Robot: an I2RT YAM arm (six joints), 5 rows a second.
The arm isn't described. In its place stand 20 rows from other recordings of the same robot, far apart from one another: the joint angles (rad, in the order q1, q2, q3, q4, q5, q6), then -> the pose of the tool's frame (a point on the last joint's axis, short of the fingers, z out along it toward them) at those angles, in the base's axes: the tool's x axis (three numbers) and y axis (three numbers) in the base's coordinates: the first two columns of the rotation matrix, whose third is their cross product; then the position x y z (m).
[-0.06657 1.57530 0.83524 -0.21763 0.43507 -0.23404] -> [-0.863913 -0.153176 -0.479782 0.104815 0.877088 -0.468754 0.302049 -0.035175 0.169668]
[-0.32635 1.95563 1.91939 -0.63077 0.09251 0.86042] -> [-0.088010 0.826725 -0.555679 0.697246 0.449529 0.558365 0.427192 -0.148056 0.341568]
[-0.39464 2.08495 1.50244 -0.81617 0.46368 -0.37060] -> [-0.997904 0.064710 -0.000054 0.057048 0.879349 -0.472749 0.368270 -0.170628 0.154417]
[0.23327 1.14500 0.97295 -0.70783 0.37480 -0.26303] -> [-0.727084 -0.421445 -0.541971 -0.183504 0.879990 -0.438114 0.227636 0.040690 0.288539]
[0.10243 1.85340 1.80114 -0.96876 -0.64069 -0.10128] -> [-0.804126 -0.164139 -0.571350 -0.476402 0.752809 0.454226 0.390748 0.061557 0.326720]
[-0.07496 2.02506 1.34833 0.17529 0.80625 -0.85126] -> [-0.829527 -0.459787 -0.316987 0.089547 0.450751 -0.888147 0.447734 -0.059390 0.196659]
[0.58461 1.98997 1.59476 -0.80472 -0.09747 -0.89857] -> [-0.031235 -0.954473 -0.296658 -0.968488 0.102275 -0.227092 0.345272 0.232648 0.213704]
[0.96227 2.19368 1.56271 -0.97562 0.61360 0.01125] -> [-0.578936 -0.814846 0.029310 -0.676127 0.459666 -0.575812 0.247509 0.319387 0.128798]
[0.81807 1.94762 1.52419 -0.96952 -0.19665 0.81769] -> [-0.999603 -0.020525 0.019308 -0.014788 0.965337 0.260586 0.257730 0.285322 0.205816]
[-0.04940 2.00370 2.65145 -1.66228 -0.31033 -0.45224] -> [-0.713101 -0.381360 -0.588261 -0.473208 0.880947 0.002527 0.347006 -0.006271 0.457193]
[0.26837 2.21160 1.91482 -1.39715 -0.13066 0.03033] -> [-0.963969 -0.233912 0.126687 -0.218338 0.967767 0.125518 0.400112 0.114843 0.202387]
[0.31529 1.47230 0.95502 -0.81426 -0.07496 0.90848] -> [-0.825127 0.557996 -0.088356 0.527813 0.817170 0.231617 0.248834 0.083967 0.200835]
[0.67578 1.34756 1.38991 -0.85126 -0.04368 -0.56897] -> [-0.126231 -0.791071 -0.598559 -0.850413 0.396958 -0.345286 0.217040 0.175995 0.361995]
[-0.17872 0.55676 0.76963 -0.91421 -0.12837 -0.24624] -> [-0.635327 -0.130896 -0.761069 -0.077131 0.991358 -0.106116 0.105291 -0.014389 0.292886]
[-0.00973 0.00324 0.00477 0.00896 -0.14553 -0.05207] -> [0.017521 -0.051669 -0.998511 -0.134646 0.989445 -0.053563 0.110170 0.004091 0.175877]
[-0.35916 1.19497 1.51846 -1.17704 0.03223 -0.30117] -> [-0.783869 -0.022392 -0.620523 0.145143 0.965056 -0.218175 0.194651 -0.074306 0.411261]
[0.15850 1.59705 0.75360 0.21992 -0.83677 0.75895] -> [-0.900705 0.322856 -0.290681 -0.111789 0.474327 0.873222 0.305970 0.075675 0.177170]
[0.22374 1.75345 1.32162 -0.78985 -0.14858 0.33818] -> [-0.953540 0.119525 -0.276542 0.050403 0.968285 0.244713 0.342964 0.083446 0.222442]
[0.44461 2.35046 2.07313 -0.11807 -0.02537 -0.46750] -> [-0.107126 -0.550065 -0.828223 -0.559404 0.722002 -0.407162 0.504084 0.241159 0.249663]
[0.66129 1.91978 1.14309 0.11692 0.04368 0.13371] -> [-0.557575 -0.265131 -0.786649 -0.516600 0.852592 0.078809 0.327401 0.252806 0.165500]
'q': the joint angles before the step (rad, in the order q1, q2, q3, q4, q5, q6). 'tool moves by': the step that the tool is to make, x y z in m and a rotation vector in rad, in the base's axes. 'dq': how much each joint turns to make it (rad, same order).
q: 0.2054, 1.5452, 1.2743, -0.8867, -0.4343, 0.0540
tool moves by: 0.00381, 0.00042, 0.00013, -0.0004, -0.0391, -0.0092
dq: 0.0000, -0.0004, -0.0064, 0.0464, 0.0115, 0.0053
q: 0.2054, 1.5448, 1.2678, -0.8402, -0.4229, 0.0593
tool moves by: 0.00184, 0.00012, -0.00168, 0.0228, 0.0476, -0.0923
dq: 0.0004, 0.0065, 0.0000, 0.0076, 0.0119, 0.1065
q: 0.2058, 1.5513, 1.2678, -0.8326, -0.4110, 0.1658
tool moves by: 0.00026, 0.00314, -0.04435, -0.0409, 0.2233, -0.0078
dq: 0.0096, 0.1026, -0.0396, -0.0766, -0.0004, 0.0202
